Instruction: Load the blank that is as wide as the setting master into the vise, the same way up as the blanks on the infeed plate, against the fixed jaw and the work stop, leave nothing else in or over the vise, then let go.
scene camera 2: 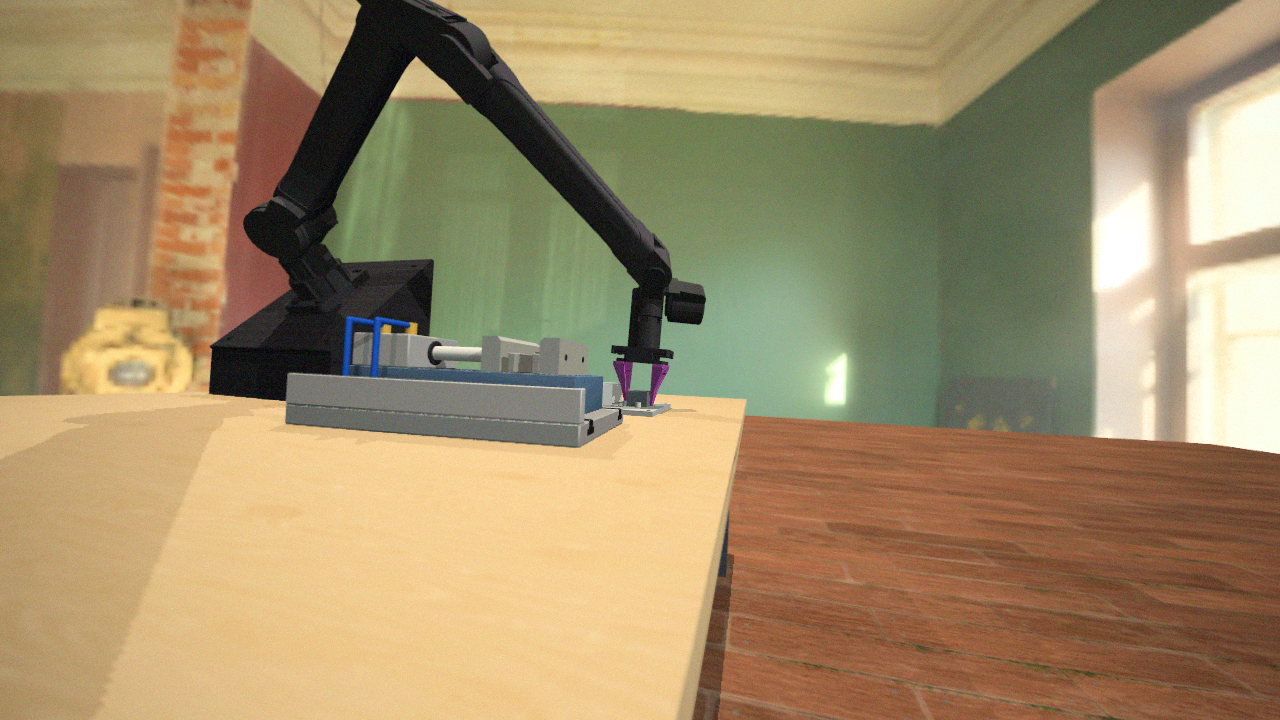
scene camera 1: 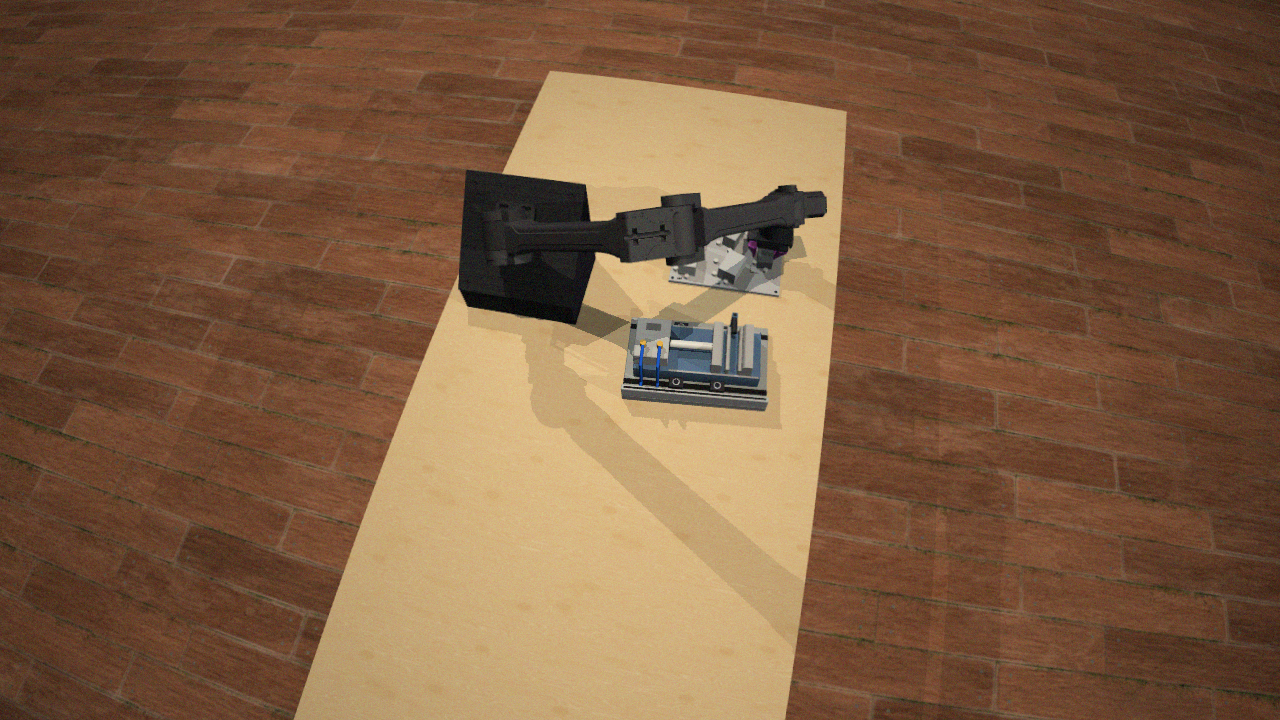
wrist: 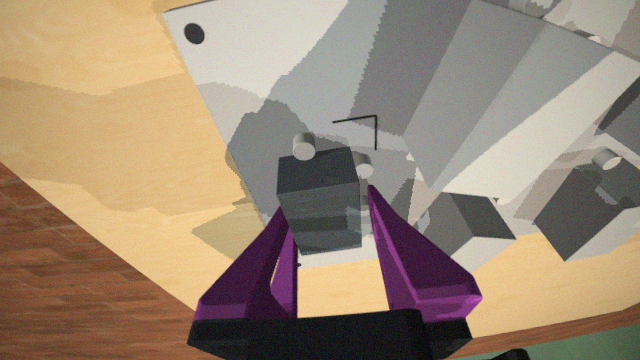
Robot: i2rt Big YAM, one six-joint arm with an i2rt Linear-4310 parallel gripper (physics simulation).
my gripper: part open, touches a dark block [wrist: 320, 197]
